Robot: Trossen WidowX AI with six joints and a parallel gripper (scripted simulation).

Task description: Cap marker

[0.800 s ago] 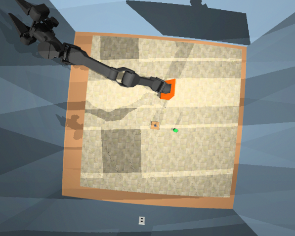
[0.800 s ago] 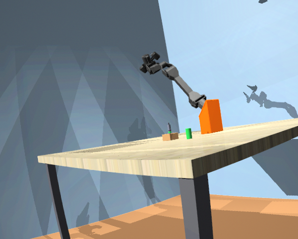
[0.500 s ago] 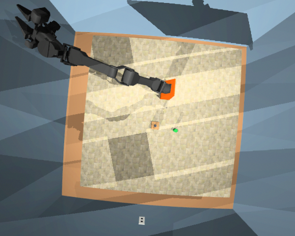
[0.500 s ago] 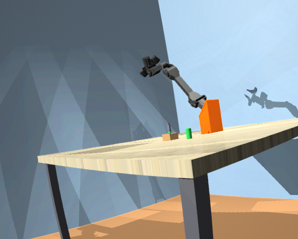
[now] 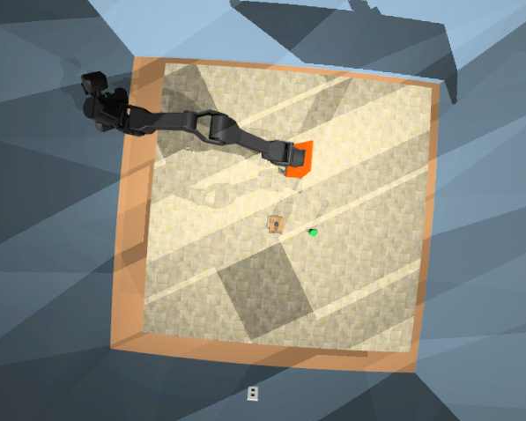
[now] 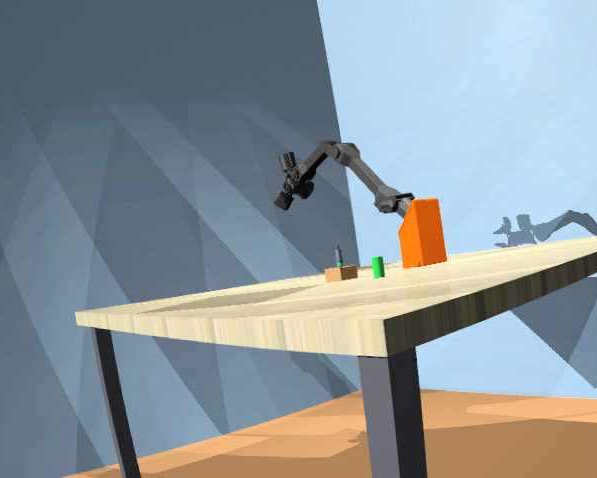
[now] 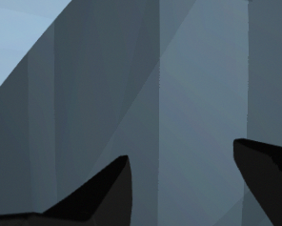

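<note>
Now: gripper tip 370 mm short of the green cap, 860 mm to the right of it and 310 mm above it. Round my gripper tip: brown holder block 350 mm ahead, 700 mm to the left, 320 mm below.
</note>
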